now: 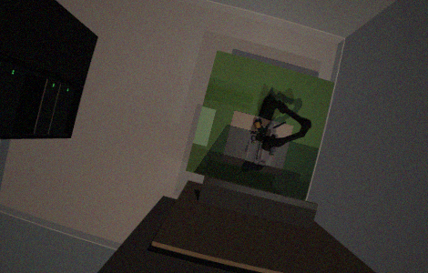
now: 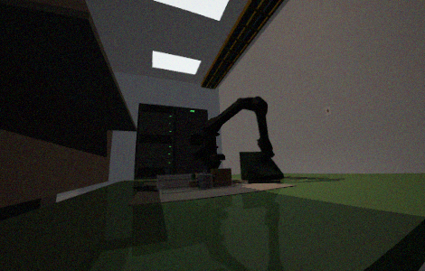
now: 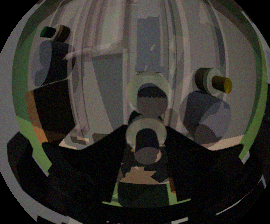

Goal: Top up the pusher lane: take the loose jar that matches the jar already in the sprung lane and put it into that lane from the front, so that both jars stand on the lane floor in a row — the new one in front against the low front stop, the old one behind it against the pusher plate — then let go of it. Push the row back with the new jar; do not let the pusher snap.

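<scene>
The tan mat is 5 cm ahead of my gripper tip, 4 cm below it and 3 cm to the right of it. From my gripper tip the other things lie so: lane rack (14 cm ahead, 2 cm below, 1 cm to the left).
</scene>
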